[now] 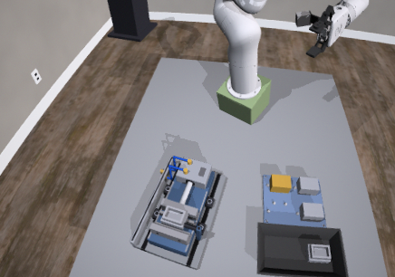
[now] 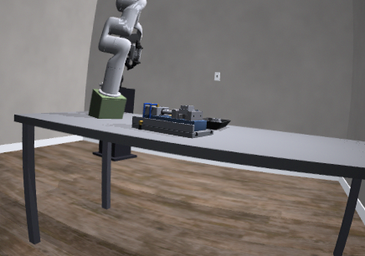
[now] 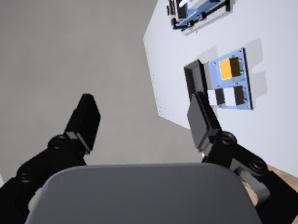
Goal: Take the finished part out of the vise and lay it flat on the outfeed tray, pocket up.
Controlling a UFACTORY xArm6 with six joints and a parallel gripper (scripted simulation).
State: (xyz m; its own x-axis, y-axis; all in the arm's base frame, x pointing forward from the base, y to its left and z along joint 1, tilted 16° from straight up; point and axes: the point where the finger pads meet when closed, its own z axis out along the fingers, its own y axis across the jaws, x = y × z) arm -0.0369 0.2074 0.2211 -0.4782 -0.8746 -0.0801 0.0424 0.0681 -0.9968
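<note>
My gripper is now 43 cm short of the white rod, 30 cm above it and 25 cm to the left of it. The rest, counted from my hand: blue fixture plate 37 cm below, 31 cm ahead, 7 cm to the left; orange block 35 cm below, 28 cm ahead, 1 cm to the left.
</note>
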